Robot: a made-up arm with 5 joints.
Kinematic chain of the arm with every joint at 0, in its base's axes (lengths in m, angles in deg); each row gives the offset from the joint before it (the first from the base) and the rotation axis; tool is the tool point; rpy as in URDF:
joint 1: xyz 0.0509 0 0.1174 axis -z
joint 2: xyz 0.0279 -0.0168 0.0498 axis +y
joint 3: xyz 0.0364 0 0.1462 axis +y
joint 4: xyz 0.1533 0 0.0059 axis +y
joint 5: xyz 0.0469 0.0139 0 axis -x
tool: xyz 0 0 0 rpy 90 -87.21 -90
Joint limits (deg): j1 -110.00..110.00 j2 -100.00..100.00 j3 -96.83..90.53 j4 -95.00..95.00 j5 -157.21..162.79
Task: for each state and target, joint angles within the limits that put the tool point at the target. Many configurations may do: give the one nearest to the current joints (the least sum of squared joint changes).
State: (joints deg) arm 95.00 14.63 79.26 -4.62 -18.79
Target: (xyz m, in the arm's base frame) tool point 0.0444 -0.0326 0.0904
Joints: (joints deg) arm 96.27 42.41 86.81 -2.70 -18.79
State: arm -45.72 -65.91 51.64 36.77 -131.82
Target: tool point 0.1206 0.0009 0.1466
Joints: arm -3.12 -47.72 90.53 36.18 -131.82
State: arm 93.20 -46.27 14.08 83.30 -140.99
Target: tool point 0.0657 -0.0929 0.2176
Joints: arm 79.18 -41.67 58.15 89.03 -140.99
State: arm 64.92 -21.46 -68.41 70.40 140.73
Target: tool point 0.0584 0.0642 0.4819
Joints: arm 99.23 -35.42 -78.24 62.71 140.73
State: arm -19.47 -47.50 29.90 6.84 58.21
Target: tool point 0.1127 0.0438 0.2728
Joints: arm -37.52 -83.87 64.30 23.38 58.21
